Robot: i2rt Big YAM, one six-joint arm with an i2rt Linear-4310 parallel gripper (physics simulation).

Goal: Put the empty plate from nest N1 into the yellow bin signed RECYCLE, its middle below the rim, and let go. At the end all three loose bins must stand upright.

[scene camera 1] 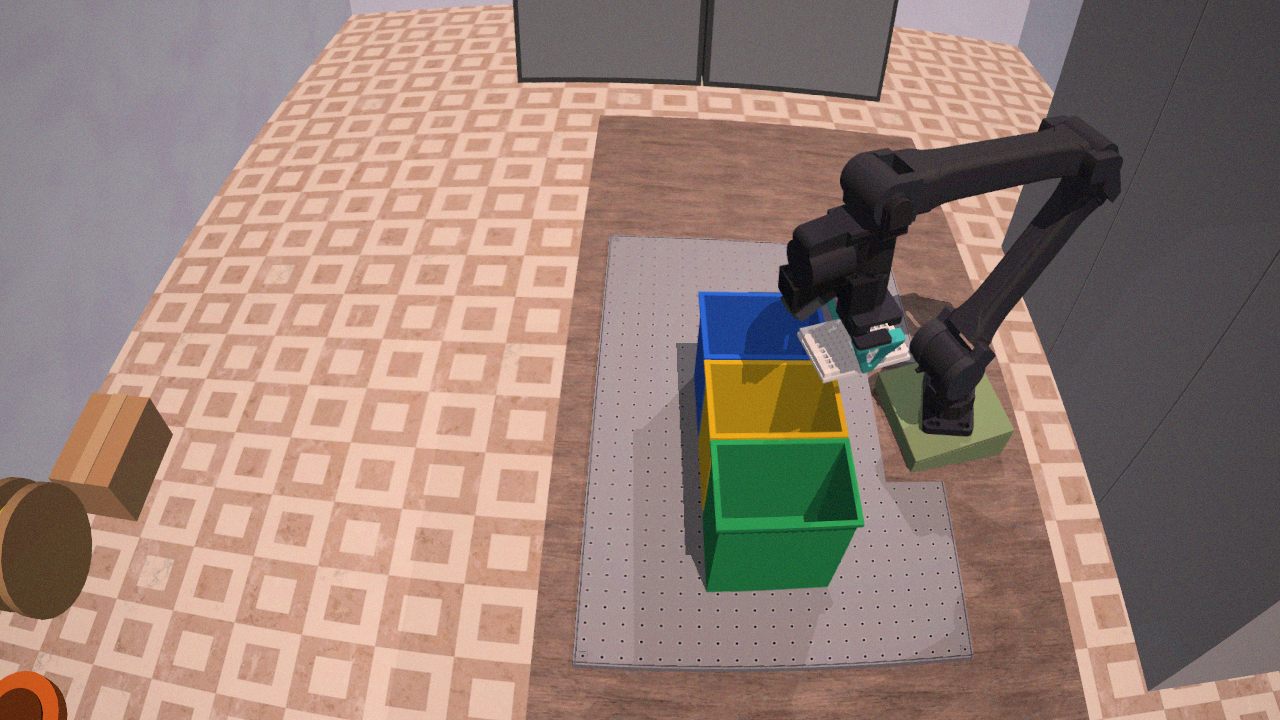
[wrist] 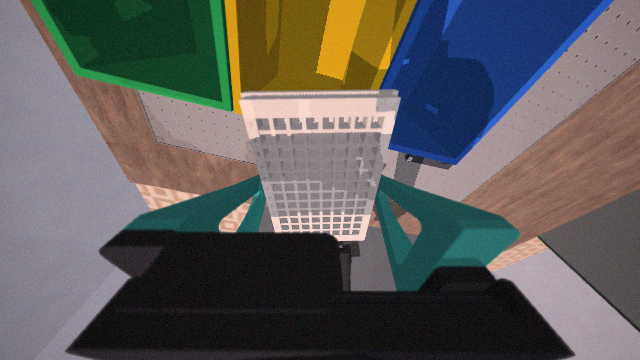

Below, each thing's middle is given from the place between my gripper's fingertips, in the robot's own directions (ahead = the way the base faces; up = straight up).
Scene:
I see my gripper 10 mm below the white plate [scene camera 1: 828, 345]. Also, from my hand: blue bin [scene camera 1: 733, 325] 160 mm below, 120 mm ahead, 80 mm to the right; then green bin [scene camera 1: 779, 514] 180 mm to the left, 160 mm below, 50 mm ahead; then yellow bin [scene camera 1: 744, 399] 160 mm below, 90 mm ahead, 50 mm to the left.

